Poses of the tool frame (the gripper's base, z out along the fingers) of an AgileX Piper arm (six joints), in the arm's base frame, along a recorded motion.
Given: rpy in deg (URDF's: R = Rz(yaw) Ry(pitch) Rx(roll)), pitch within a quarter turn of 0, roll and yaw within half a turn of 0; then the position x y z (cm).
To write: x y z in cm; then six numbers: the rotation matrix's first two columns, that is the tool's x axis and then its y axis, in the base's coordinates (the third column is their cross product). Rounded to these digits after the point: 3 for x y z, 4 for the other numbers.
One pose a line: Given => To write
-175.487 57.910 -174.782 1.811 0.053 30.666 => 1.811 0.053 30.666 -0.5290 -0.0483 -0.8472 -0.0243 0.9988 -0.0418
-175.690 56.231 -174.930 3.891 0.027 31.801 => 3.891 0.027 31.801 -0.5537 -0.0491 -0.8313 -0.0259 0.9988 -0.0418
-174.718 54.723 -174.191 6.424 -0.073 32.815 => 6.424 -0.073 32.815 -0.5746 -0.0585 -0.8164 -0.0260 0.9982 -0.0532
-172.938 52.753 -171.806 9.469 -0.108 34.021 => 9.469 -0.108 34.021 -0.5991 -0.0863 -0.7960 -0.0446 0.9962 -0.0744
